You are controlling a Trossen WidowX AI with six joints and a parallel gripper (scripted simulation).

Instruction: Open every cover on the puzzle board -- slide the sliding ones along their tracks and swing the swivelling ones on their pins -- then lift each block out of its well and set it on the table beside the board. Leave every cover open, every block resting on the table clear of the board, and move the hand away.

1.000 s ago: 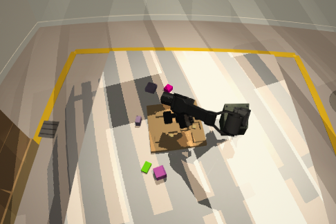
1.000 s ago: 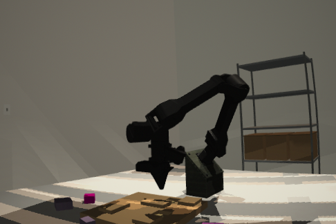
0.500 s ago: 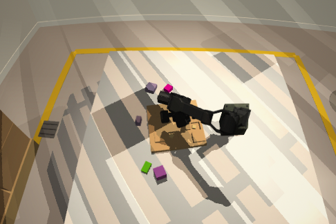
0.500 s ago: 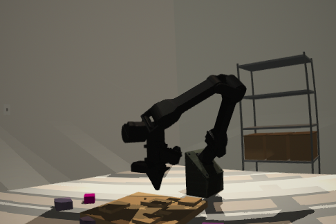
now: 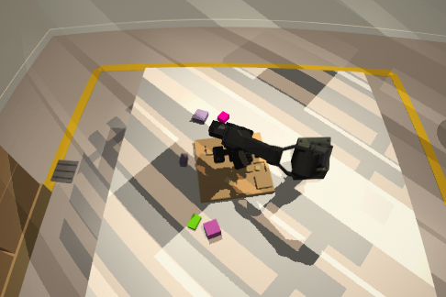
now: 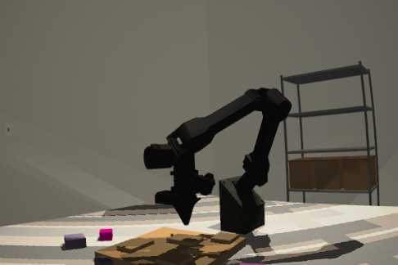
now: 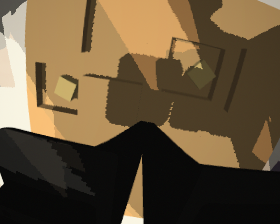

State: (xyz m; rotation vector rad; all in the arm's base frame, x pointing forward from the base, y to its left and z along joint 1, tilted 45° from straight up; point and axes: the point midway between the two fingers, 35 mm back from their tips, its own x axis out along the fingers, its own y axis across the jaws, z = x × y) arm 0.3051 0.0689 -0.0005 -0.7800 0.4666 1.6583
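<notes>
My gripper tip is 60 mm above the tan puzzle board, 20 mm to the left of it and 10 mm short of it. From my gripper tip the other things lie so: green block 230 mm to the left, 140 mm ahead, 80 mm below; magenta block 290 mm to the right, 90 mm ahead, 70 mm below.
</notes>
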